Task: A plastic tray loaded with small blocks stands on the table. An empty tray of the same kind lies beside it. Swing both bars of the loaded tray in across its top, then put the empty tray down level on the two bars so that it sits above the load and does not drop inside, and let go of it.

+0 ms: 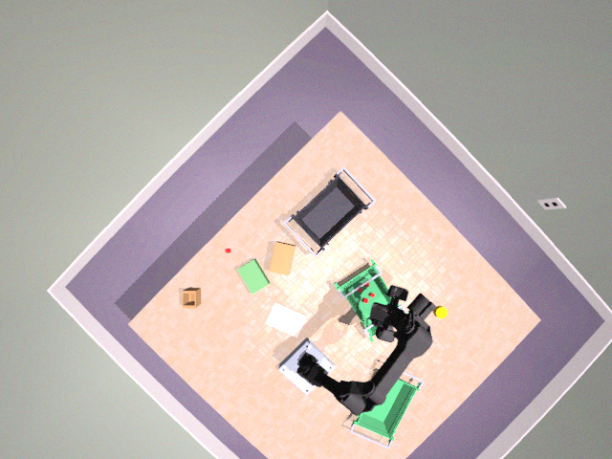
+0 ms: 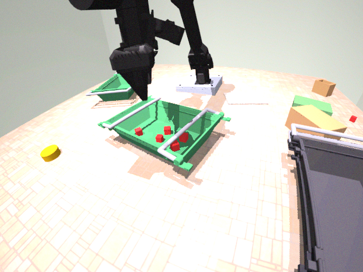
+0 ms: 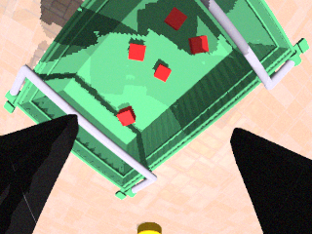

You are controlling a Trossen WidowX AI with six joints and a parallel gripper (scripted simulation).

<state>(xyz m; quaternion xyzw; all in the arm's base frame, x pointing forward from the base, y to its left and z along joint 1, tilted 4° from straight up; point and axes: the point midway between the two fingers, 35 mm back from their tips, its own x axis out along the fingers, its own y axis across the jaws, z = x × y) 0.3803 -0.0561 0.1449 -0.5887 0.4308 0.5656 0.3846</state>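
Now: gripper tip 33 cm past the green tray, 31 cm to the left of it and 9 cm above it. Also, from my gripper tip: tan wedge (9 cm behind, 41 cm to the left, 10 cm below); then white sheet (30 cm behind, 24 cm to the left, 13 cm below); then yellow disc (12 cm ahead, 28 cm to the right, 12 cm below).
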